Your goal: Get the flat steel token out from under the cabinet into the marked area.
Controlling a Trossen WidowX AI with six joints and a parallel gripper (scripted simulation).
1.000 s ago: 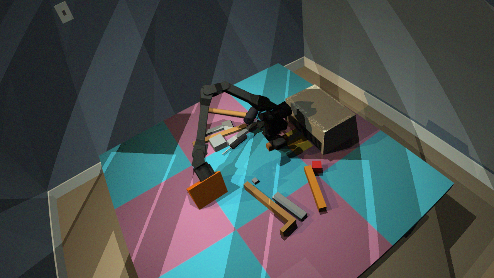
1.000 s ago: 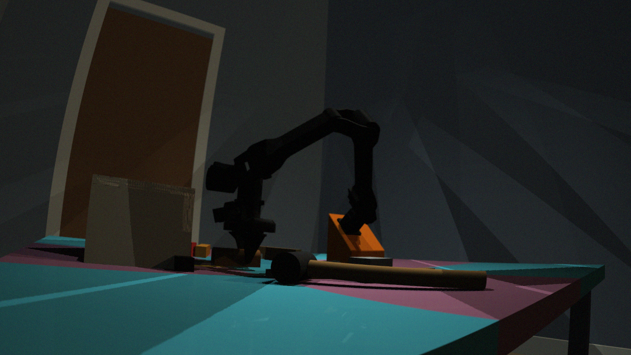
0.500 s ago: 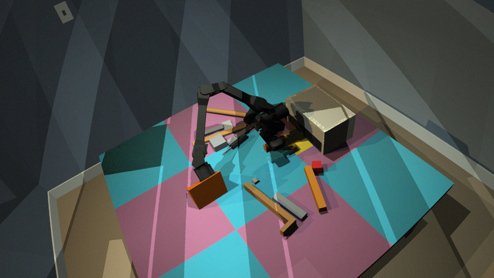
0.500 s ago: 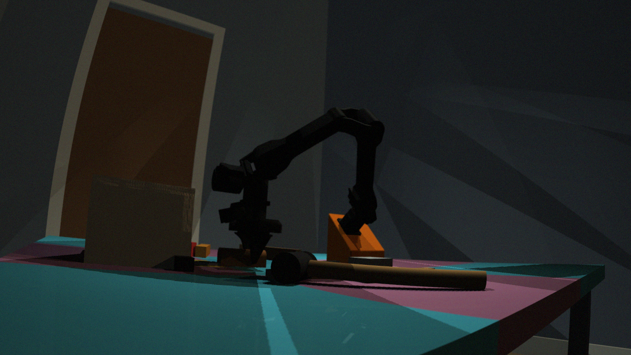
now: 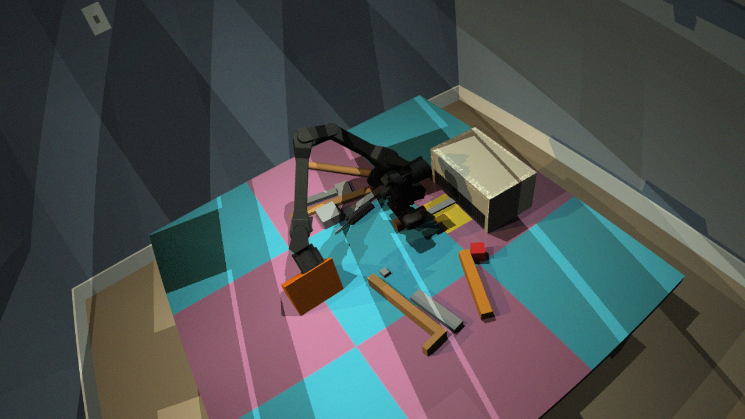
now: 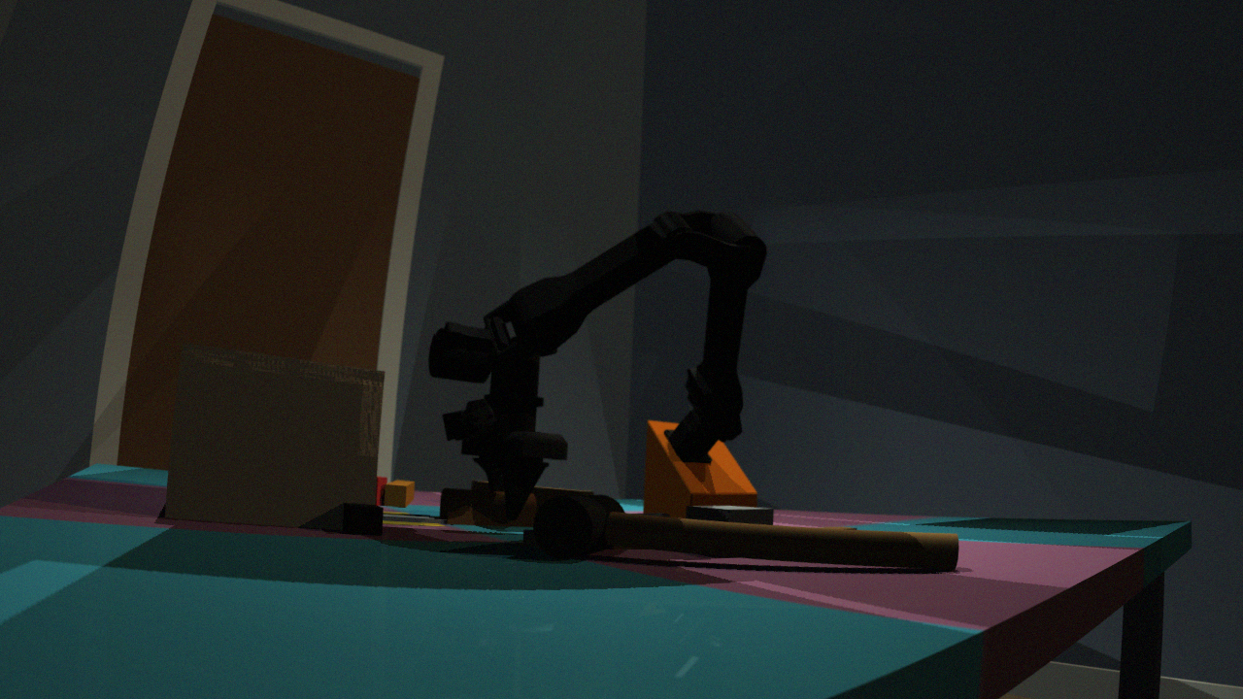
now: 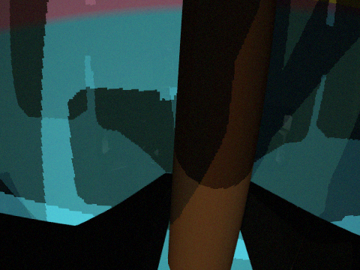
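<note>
Right now my gripper tip is 13 cm to the right of the screwdriver and 12 cm past it. The rest, counted from my gripper tip: red cube (25 cm to the right, 9 cm ahead, 1 cm above); then small grey cube (16 cm behind, 11 cm to the right); then grey block (20 cm to the left, 17 cm behind, 1 cm above).
</note>
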